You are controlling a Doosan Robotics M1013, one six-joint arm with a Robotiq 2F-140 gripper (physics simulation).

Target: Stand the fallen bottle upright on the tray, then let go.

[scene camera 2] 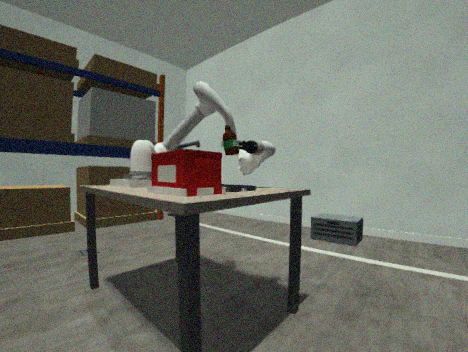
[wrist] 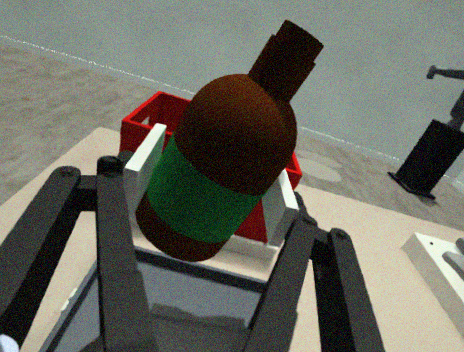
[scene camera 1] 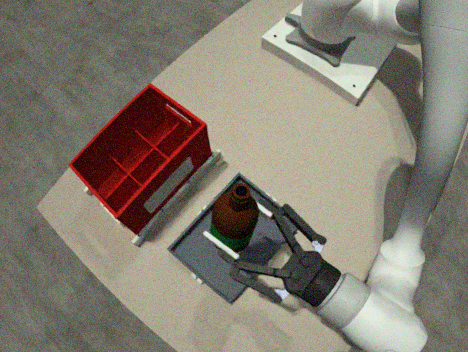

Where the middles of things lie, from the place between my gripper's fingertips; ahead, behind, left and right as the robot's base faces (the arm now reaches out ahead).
Labels:
Now: hand 2 cm to the right of the brown bottle (scene camera 1: 235, 214) and 2 cm below it.

